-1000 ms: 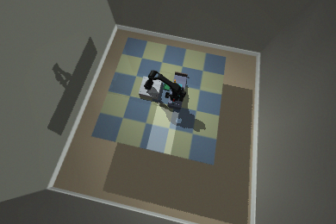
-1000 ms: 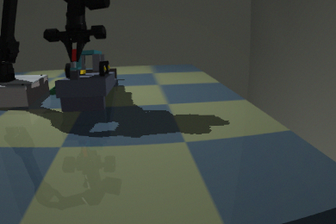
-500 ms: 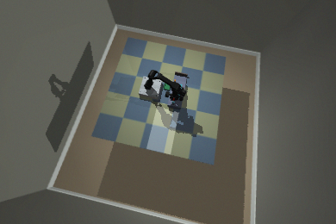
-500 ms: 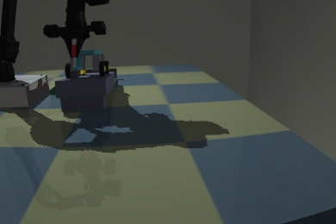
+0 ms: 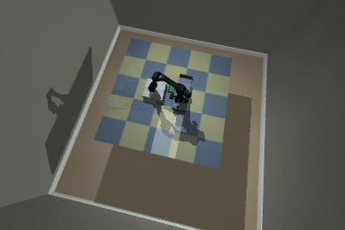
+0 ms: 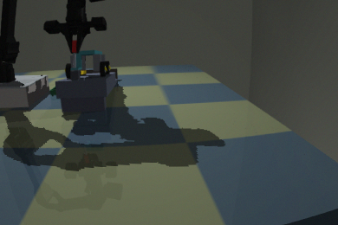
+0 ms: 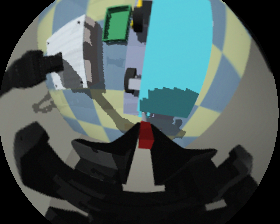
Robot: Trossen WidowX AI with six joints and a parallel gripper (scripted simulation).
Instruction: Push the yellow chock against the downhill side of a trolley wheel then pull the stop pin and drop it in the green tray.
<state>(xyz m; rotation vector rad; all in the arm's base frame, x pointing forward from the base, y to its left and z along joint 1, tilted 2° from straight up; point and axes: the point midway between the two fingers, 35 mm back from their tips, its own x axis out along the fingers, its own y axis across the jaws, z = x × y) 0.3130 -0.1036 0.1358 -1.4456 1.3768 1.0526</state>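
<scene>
My gripper tip is 210 mm to the right of the green tray, 170 mm above it and 120 mm past it. Also, from my gripper tip: grey ramp (120 mm below, 110 mm to the left, 20 mm ahead); trolley (110 mm to the left, 50 mm below, 20 mm ahead); red-headed stop pin (right at my gripper tip).
</scene>
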